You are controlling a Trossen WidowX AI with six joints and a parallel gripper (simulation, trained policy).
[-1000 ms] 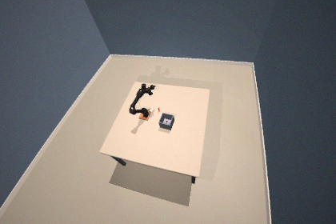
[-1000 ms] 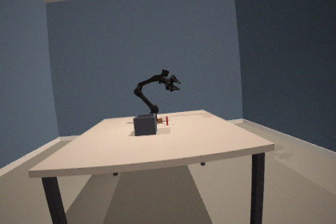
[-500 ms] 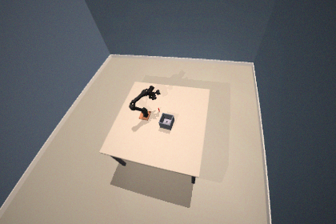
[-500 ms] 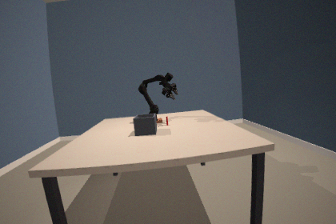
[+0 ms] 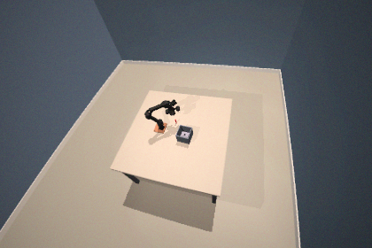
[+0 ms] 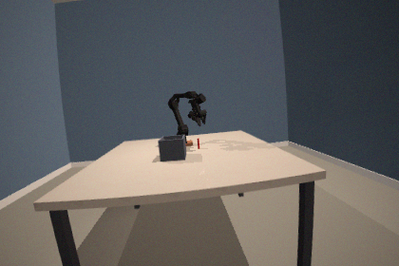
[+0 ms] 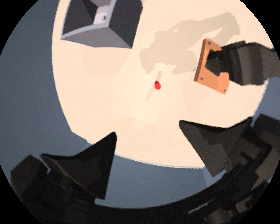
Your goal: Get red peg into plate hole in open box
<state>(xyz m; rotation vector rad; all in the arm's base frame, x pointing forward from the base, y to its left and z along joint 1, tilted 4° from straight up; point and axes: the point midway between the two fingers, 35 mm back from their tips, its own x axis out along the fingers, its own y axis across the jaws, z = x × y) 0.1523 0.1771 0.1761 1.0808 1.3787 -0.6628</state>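
Right now my gripper tip is 40 mm to the left of the red peg and 140 mm above it.
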